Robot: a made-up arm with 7 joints. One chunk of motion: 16 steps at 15 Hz.
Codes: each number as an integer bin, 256 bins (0 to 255) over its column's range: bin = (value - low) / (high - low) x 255, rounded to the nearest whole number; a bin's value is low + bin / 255 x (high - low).
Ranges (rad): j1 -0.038..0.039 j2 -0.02..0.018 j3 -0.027..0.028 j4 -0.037..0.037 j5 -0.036..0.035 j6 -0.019..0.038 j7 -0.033..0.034
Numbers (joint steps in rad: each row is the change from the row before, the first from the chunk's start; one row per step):
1: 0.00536 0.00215 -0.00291 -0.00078 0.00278 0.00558 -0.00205
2: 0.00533 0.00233 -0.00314 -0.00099 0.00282 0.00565 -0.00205
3: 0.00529 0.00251 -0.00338 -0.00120 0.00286 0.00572 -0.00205
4: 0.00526 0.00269 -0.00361 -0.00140 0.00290 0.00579 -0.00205
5: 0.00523 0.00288 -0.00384 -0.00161 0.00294 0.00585 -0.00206
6: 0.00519 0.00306 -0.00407 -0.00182 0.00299 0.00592 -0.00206
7: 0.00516 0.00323 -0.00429 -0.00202 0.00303 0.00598 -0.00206
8: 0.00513 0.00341 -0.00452 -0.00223 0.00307 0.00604 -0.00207
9: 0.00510 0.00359 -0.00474 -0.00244 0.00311 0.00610 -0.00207
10: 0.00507 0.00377 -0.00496 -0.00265 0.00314 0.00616 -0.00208
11: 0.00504 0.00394 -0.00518 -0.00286 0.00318 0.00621 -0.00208
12: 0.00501 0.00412 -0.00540 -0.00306 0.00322 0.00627 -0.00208
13: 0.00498 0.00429 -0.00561 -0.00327 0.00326 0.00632 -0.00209
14: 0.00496 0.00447 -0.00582 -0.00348 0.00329 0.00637 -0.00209
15: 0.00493 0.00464 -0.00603 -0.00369 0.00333 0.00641 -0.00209
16: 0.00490 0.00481 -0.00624 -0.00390 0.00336 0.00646 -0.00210
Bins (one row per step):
1: 144 149 112 125 139 110 118
2: 143 150 111 124 139 110 118
3: 143 151 110 123 140 111 118
4: 143 152 108 123 140 111 118
5: 143 154 107 122 140 111 118
6: 143 155 106 121 140 111 118
7: 143 156 105 121 140 112 118
8: 143 157 104 120 140 112 118
9: 143 158 103 119 140 112 118
10: 143 160 102 118 141 113 118
11: 143 161 101 118 141 113 118
12: 142 162 100 117 141 113 118
13: 142 163 99 116 141 113 118
14: 142 164 98 116 141 113 118
15: 142 165 97 115 141 114 118
16: 142 166 96 114 141 114 118

